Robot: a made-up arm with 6 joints.
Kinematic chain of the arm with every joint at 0, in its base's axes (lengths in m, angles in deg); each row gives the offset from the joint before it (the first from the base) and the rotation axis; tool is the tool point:
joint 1: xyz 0 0 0.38 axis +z
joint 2: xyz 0 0 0 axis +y
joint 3: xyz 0 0 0.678 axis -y
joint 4: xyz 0 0 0 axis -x
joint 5: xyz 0.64 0 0 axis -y
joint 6: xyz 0 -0.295 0 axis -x
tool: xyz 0 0 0
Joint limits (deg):
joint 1: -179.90..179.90
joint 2: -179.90..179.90
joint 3: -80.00..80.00
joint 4: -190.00..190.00
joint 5: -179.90..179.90
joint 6: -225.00..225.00
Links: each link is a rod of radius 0.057 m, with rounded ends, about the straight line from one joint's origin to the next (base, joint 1, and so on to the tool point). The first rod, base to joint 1, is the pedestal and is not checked.
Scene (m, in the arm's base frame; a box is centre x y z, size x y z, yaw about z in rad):
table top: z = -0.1
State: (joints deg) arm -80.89 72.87 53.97 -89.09 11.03 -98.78
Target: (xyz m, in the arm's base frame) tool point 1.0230 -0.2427 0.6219
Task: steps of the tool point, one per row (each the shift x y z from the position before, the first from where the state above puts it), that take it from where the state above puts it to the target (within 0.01 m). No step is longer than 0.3 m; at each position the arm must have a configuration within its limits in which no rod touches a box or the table.
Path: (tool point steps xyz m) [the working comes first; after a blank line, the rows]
Joints at the target: -17.60 37.58 36.59 -105.34 11.03 -98.78
Straight joint move there: clear.

1: 0.2619 0.0732 0.1111
2: 0.2314 0.1413 0.1098
3: 0.1821 0.1971 0.1068
4: 0.1197 0.2358 0.1029
5: 0.0492 0.2540 0.0979

